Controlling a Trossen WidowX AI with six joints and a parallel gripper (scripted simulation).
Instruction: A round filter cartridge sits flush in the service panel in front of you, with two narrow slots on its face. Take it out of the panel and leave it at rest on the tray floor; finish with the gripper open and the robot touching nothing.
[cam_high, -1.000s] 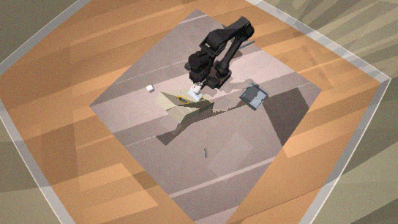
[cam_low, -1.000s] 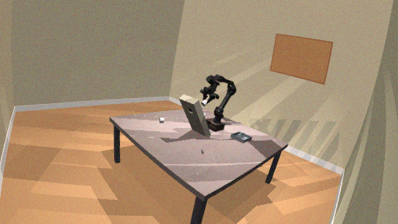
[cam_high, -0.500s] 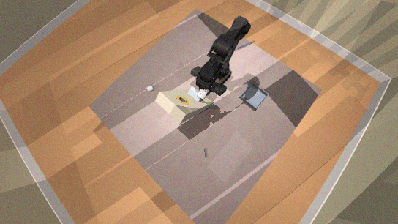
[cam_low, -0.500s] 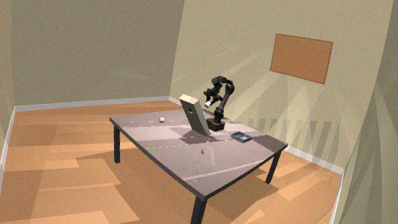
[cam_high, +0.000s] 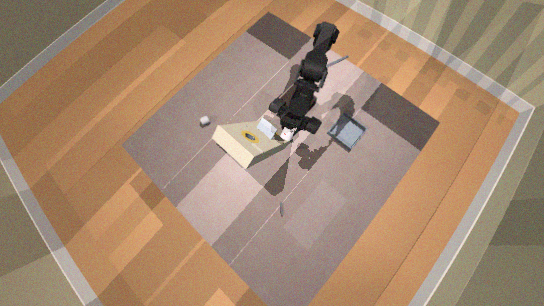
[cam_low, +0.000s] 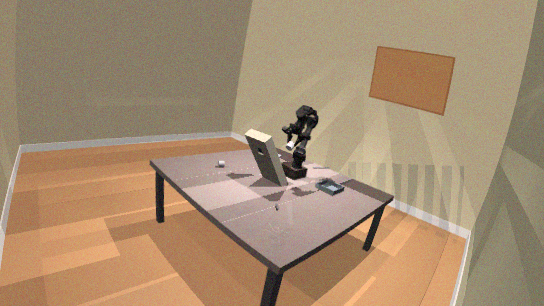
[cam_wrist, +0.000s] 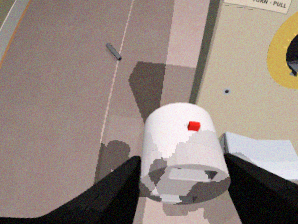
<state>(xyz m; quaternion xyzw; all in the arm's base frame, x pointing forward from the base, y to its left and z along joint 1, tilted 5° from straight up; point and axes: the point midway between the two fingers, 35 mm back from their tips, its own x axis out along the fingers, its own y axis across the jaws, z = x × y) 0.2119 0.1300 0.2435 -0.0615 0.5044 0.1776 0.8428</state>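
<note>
My gripper tip is 330 mm past the grey-blue tray, 270 mm above it and 110 mm to the right of it. From my gripper tip the other things lie so: beige service panel (100 mm below, 90 mm to the right, 90 mm ahead); grey filter cartridge (right at my gripper tip); small grey piece (280 mm below, 220 mm to the left, 200 mm ahead).
</note>
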